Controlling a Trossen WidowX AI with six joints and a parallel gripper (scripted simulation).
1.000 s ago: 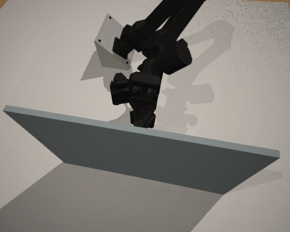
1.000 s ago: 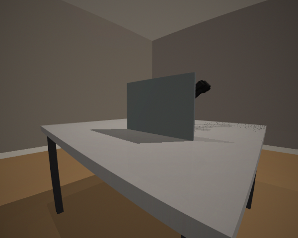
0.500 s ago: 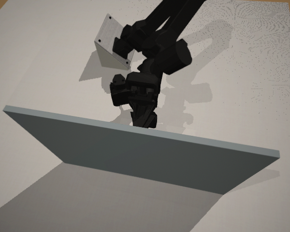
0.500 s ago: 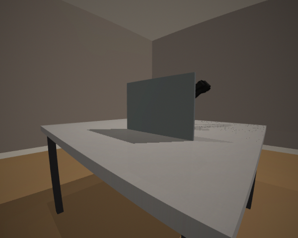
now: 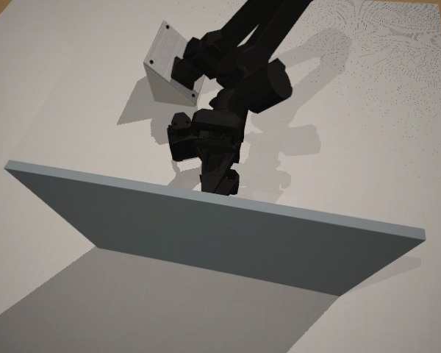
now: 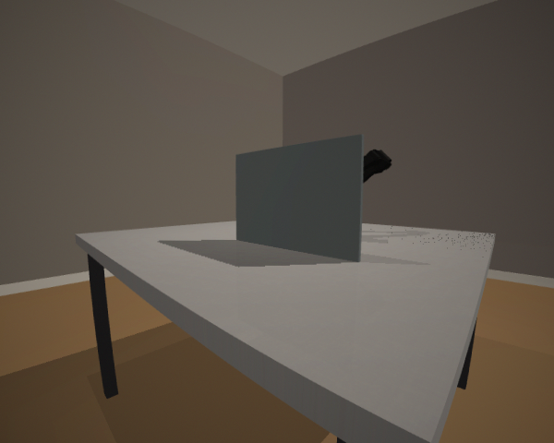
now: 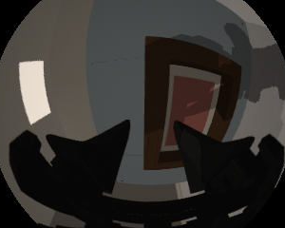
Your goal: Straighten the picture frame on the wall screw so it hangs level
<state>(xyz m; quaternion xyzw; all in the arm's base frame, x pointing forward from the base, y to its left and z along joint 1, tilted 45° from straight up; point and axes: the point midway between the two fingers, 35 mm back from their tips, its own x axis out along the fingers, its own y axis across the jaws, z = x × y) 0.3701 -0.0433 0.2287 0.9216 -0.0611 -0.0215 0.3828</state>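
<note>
My gripper tip is 1 cm short of the picture frame, 1 cm to the left of it and 5 cm above it. Also, from my gripper tip: wall panel 2 cm ahead, 6 cm below.
</note>
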